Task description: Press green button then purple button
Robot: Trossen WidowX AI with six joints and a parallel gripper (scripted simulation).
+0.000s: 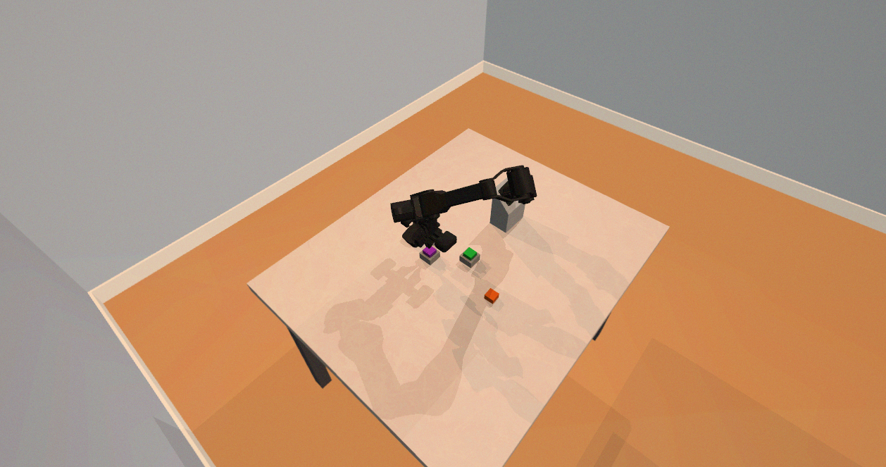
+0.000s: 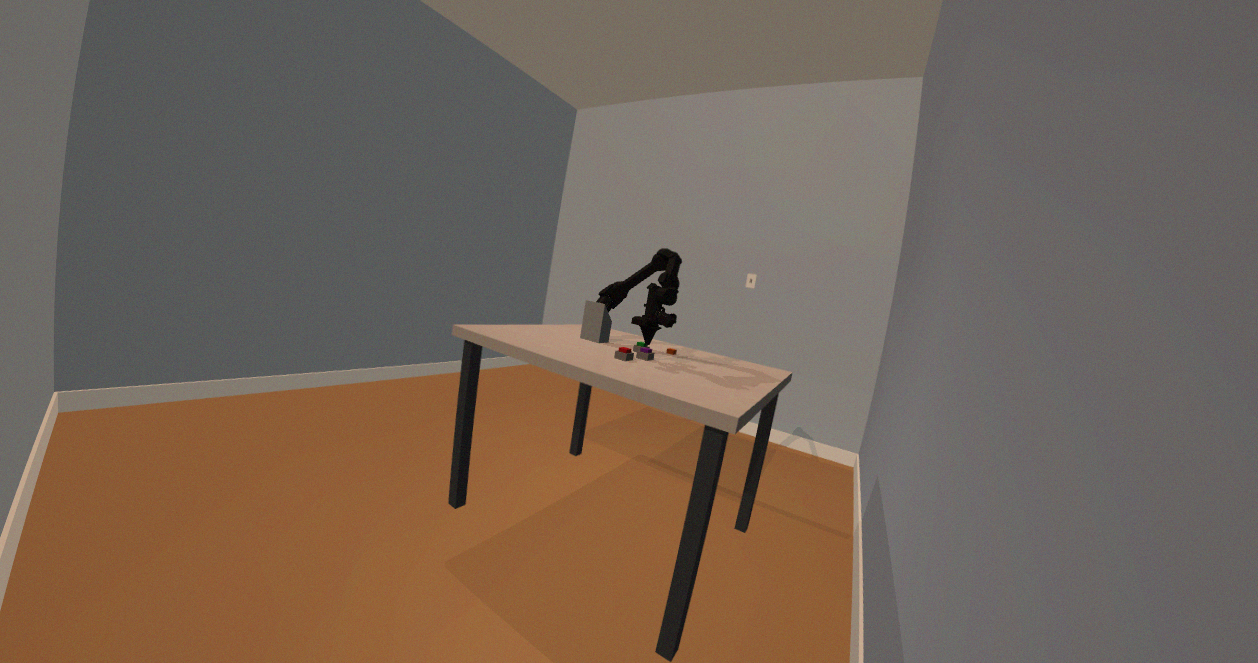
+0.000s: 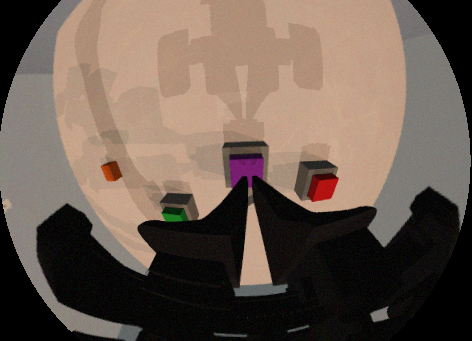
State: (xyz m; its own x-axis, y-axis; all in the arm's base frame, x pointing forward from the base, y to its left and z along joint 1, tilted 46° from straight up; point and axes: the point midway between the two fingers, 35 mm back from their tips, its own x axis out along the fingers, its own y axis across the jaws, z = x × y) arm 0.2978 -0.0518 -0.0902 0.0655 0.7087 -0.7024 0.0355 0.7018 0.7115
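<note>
Now: the purple button 20 mm below my gripper tip. Also, from my gripper tip: white block 70 mm behind, 20 mm to the right, 40 mm below; then red button 40 mm behind, 100 mm to the right, 20 mm below; then green button 70 mm behind, 110 mm to the left, 20 mm below.
</note>
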